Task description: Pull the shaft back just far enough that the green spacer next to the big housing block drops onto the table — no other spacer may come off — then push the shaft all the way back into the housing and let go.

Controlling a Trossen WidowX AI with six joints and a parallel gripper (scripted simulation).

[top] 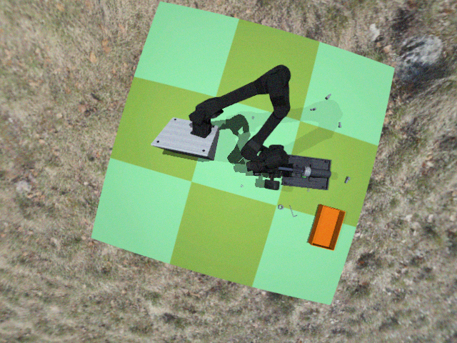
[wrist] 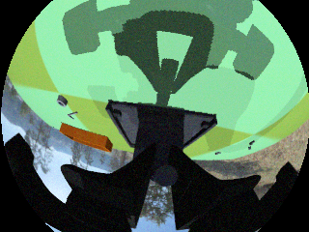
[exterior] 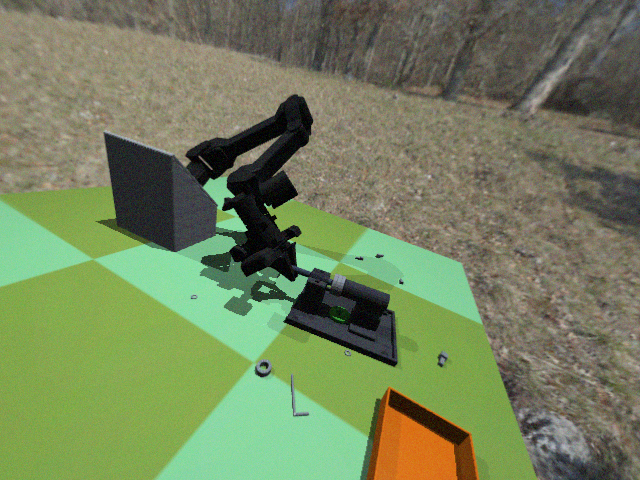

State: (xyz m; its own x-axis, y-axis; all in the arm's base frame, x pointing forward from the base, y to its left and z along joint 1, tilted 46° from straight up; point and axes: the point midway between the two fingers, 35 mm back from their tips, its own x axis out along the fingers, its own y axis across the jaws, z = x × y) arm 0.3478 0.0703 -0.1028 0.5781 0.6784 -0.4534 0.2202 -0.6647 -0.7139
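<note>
Right now the light grey spacer is 90 mm ahead of my gripper tip, 20 mm to the left of it and 20 mm above it. From my gripper tip the other things lie so: grey shaft 40 mm ahead, 10 mm to the left, 20 mm above; orange tray 320 mm ahead, 190 mm to the right, 50 mm below; green spacer 120 mm ahead, 20 mm to the left, 40 mm below.
</note>
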